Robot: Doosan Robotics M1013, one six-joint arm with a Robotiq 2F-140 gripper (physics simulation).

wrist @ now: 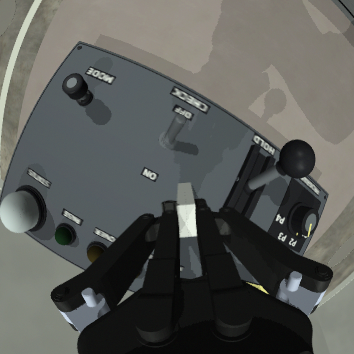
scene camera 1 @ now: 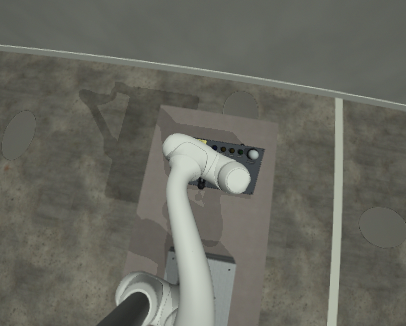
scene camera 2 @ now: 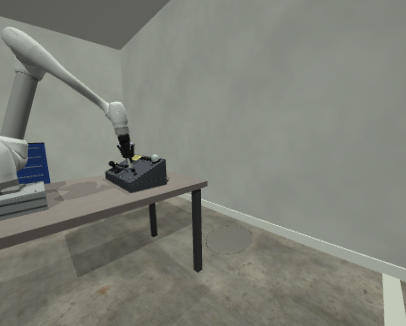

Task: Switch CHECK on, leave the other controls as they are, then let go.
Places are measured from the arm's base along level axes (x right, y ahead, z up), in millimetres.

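Where they show: gripper, between the fingertips: (wrist: 184,194) (scene camera 2: 131,167).
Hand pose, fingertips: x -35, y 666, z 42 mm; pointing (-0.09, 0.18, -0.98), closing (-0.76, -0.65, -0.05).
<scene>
Each offset is from my fingertips to the centre of the thing. "pt": to the spot under its first point. Level surfaces: height alone.
The dark control box {dx -13, dy +17, dz -29 mm} (scene camera 1: 257,175) (scene camera 2: 150,176) (wrist: 125,120) stands on the table. Its CHECK switch {dx +55, dy -55, dz -2 mm} (wrist: 174,131) is a grey toggle whose tip leans to the OFF label {pt dx +57, dy -75, dz +10 mm} (wrist: 183,112); the ON label {pt dx +48, dy +4, dz -2 mm} (wrist: 149,174) lies on the other side. My gripper (scene camera 2: 130,163) (wrist: 184,194) is shut and empty, with its pale fingertips over the panel, on the ON side of the toggle and offset towards the HOLD lever (wrist: 297,159). The fingertips appear apart from the toggle in the wrist view; their height above the panel is hard to tell. In scene camera 1 the arm hides the gripper and the toggle.
The MODE knob {dx +174, dy -40, dz +11 mm} (wrist: 75,86) stands beyond CHECK. A white STATUS dome {pt dx +161, dy +110, dz +93 mm} (scene camera 1: 253,154) (scene camera 2: 155,158) (wrist: 19,212) and a green lamp {pt dx +99, dy +104, dz +59 mm} (wrist: 64,234) sit along the panel's edge. A rotary knob {dx -185, dy -70, dz -3 mm} (wrist: 304,218) is beside the HOLD lever. The table {dz -114 mm} (scene camera 1: 245,235) (scene camera 2: 186,183) carries the box.
</scene>
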